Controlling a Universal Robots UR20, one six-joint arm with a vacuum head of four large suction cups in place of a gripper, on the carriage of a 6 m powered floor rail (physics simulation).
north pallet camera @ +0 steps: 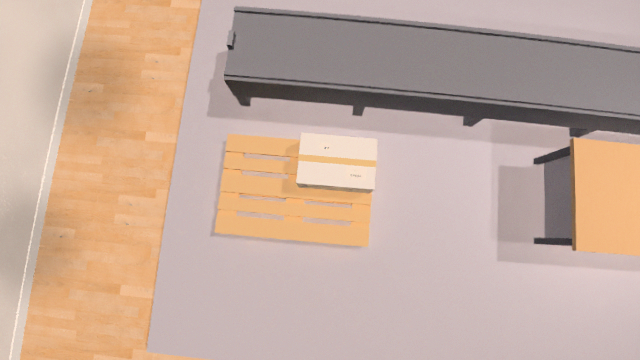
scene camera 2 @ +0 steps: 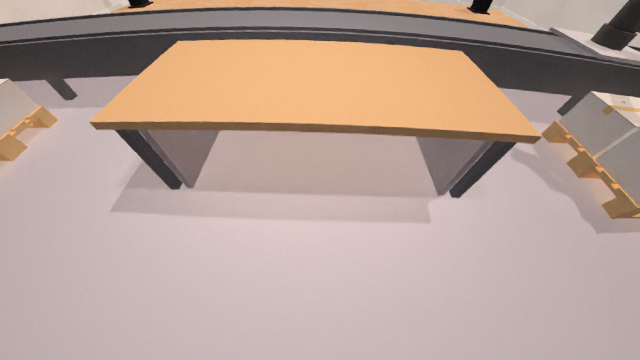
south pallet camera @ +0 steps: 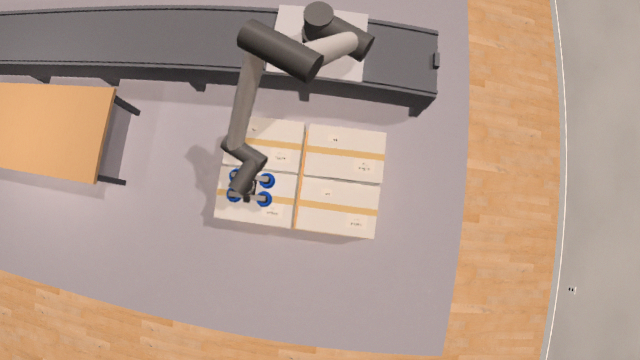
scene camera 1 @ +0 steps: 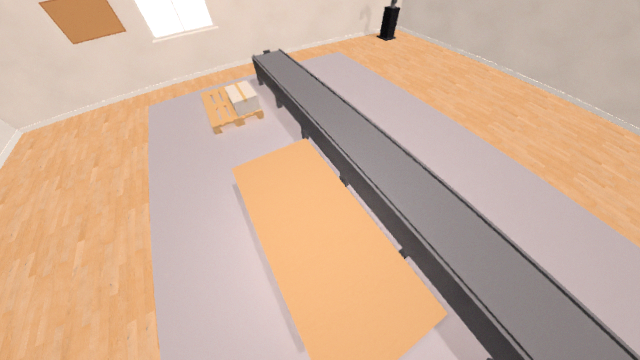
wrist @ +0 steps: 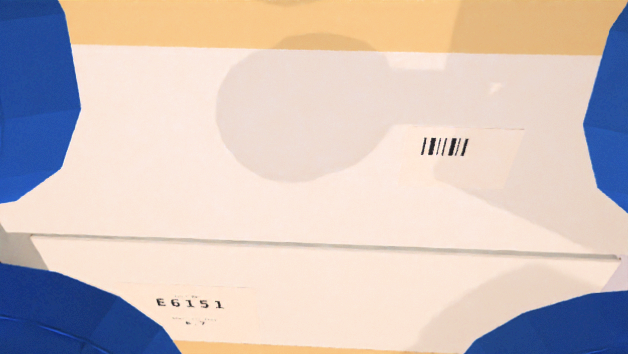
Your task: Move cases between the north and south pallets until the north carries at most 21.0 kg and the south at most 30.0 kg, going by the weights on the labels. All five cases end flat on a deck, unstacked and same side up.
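Frame: origin at the arm's base, x left, y back, z up, level; millimetres.
Where they show: end effector, tool point: (wrist: 322,250); arm's base, origin of the base link: (scene camera 2: 605,44).
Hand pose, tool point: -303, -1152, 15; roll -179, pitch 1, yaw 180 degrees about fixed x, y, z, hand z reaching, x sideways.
Observation:
Things, the pixels of their top centre, and the offset from my tool point, as dx, dy, dz. Level surfaces: height alone.
- front-left case, middle of its top: (wrist: 325,7) (south pallet camera: 254,196) +2, -48, -147
- front-right, middle of its top: (south pallet camera: 338,207) +604, -45, -190
- wooden table, its level: dz -55
The suction gripper (south pallet camera: 251,189) (wrist: 314,165) is open, its four blue cups over the front-left case (south pallet camera: 240,212) (wrist: 150,150) of the south pallet; that case shows a barcode in the wrist view, and a shadow falls on it. The case behind it (south pallet camera: 287,132) (wrist: 350,290), nearer the rail, reads E6151 and seemingly 6.7. Two more cases, back-right (south pallet camera: 330,165) and front-right (south pallet camera: 325,217), lie flat; their labels are too small to read. The south pallet (south pallet camera: 300,185) (scene camera 2: 585,167) is mostly hidden. One case (scene camera 1: 246,105) (north pallet camera: 320,175) lies flat on the north pallet (scene camera 1: 225,122) (north pallet camera: 260,227).
A wooden table (scene camera 1: 330,240) (scene camera 2: 310,85) (north pallet camera: 607,200) (south pallet camera: 50,132) stands between the pallets. The long dark floor rail (scene camera 1: 360,130) (scene camera 2: 310,20) (north pallet camera: 425,60) (south pallet camera: 150,37) runs behind them. The arm's white carriage (south pallet camera: 347,70) is on the rail behind the south pallet.

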